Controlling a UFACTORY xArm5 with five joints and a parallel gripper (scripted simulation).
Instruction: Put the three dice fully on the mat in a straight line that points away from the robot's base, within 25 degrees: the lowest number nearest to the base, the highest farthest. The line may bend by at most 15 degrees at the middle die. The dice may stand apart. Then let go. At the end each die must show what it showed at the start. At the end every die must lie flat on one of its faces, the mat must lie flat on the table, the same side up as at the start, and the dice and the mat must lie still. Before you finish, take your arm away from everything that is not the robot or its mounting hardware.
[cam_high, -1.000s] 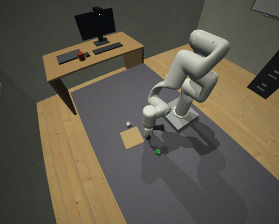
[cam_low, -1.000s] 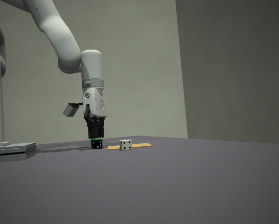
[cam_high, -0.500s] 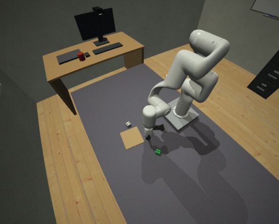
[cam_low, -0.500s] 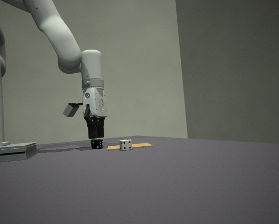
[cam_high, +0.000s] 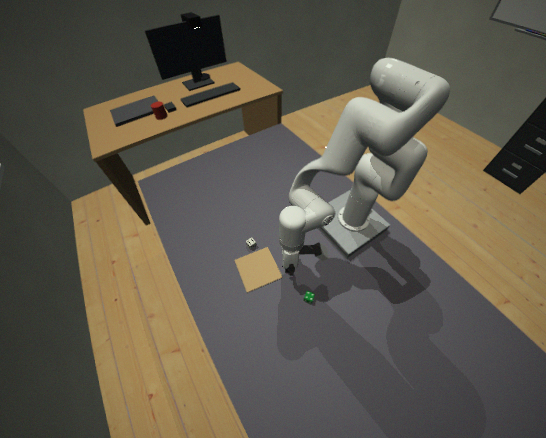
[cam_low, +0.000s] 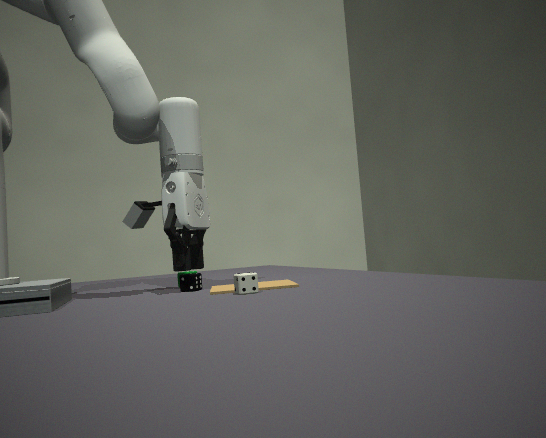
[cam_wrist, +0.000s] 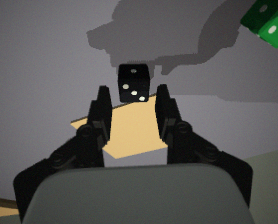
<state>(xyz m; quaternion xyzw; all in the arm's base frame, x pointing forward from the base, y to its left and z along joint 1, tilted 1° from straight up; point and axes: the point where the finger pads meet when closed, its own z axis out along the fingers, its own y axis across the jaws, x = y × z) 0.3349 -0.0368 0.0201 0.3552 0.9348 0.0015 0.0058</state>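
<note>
Now: the black die 4 cm below my hand. Also, from my hand: tan mat (9 cm ahead, 8 cm to the right, 5 cm below); green die (13 cm to the left, 4 cm below, 3 cm ahead); white die (18 cm to the right, 4 cm below, 4 cm ahead).
</note>
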